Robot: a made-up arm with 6 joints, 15 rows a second.
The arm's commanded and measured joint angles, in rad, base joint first. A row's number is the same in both.
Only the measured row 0 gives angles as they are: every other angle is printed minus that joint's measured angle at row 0.
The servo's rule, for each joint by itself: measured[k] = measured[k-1] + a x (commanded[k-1-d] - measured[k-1]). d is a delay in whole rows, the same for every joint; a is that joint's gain. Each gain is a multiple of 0.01, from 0.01 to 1. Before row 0 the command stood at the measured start. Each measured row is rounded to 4 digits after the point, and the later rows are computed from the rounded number. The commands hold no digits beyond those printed.
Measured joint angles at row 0:
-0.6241 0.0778 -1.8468 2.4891 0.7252 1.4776
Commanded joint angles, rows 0 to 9:
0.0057 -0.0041 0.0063 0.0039 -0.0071 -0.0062
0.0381 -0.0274 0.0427 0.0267 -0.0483 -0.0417
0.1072 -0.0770 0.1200 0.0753 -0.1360 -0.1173
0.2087 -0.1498 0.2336 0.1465 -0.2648 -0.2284
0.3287 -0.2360 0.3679 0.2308 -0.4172 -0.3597
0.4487 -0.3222 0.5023 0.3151 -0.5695 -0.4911
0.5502 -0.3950 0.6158 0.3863 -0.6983 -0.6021
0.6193 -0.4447 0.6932 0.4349 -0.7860 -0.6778
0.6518 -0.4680 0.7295 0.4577 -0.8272 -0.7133
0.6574 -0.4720 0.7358 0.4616 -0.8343 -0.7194
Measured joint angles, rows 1 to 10:
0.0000 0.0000 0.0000 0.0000 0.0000 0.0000
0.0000 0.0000 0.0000 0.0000 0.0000 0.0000
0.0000 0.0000 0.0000 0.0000 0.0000 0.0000
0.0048 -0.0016 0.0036 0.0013 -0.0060 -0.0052
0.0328 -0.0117 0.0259 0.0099 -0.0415 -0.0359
0.0953 -0.0372 0.0795 0.0321 -0.1209 -0.1043
0.1906 -0.0811 0.1673 0.0710 -0.2418 -0.2085
0.3066 -0.1415 0.2816 0.1253 -0.3891 -0.3355
0.4260 -0.2120 0.4074 0.1898 -0.5406 -0.4662
0.5303 -0.2834 0.5262 0.2566 -0.6731 -0.5804
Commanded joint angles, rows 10 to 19:
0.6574 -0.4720 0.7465 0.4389 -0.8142 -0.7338
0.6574 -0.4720 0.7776 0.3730 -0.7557 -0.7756
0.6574 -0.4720 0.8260 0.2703 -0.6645 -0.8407
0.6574 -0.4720 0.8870 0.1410 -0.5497 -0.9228
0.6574 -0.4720 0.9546 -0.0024 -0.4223 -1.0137
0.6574 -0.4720 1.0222 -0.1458 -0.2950 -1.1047
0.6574 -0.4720 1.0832 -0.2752 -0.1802 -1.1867
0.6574 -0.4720 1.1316 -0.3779 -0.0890 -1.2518
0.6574 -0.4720 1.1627 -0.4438 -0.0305 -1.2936
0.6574 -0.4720 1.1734 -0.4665 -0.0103 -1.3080
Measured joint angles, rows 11 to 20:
0.6051 -0.3463 0.6214 0.3172 -0.7679 -0.6622
0.6443 -0.3938 0.6830 0.3650 -0.8177 -0.7051
0.6553 -0.4243 0.7131 0.3978 -0.8316 -0.7171
0.6571 -0.4429 0.7321 0.4118 -0.8170 -0.7311
0.6574 -0.4542 0.7580 0.3986 -0.7655 -0.7685
0.6574 -0.4611 0.7968 0.3550 -0.6807 -0.8291
0.6574 -0.4654 0.8482 0.2822 -0.5707 -0.9078
0.6574 -0.4680 0.9088 0.1854 -0.4460 -0.9968
0.6574 -0.4696 0.9734 0.0728 -0.3192 -1.0874
0.6574 -0.4705 1.0360 -0.0455 -0.2024 -1.1708

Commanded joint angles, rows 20 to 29:
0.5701 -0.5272 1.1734 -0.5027 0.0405 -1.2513
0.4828 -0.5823 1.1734 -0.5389 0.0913 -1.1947
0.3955 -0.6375 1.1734 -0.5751 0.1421 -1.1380
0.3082 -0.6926 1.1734 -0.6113 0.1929 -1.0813
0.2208 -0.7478 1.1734 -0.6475 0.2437 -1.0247
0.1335 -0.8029 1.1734 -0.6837 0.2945 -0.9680
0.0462 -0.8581 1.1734 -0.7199 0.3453 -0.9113
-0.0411 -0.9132 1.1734 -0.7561 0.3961 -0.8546
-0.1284 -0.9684 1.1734 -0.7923 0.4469 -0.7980
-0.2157 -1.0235 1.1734 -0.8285 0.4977 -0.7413
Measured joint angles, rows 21 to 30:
0.6574 -0.4711 1.0905 -0.1585 -0.1071 -1.2388
0.6574 -0.4715 1.1317 -0.2555 -0.0428 -1.2848
0.6574 -0.4717 1.1555 -0.3272 -0.0155 -1.3043
0.5841 -0.4933 1.1657 -0.3869 0.0315 -1.2598
0.4990 -0.5280 1.1701 -0.4386 0.0817 -1.2051
0.4121 -0.5707 1.1720 -0.4850 0.1324 -1.1487
0.3248 -0.6182 1.1728 -0.5279 0.1832 -1.0921
0.2374 -0.6687 1.1731 -0.5686 0.2340 -1.0355
0.1501 -0.7210 1.1733 -0.6077 0.2848 -0.9788
0.0628 -0.7745 1.1734 -0.6458 0.3356 -0.9221

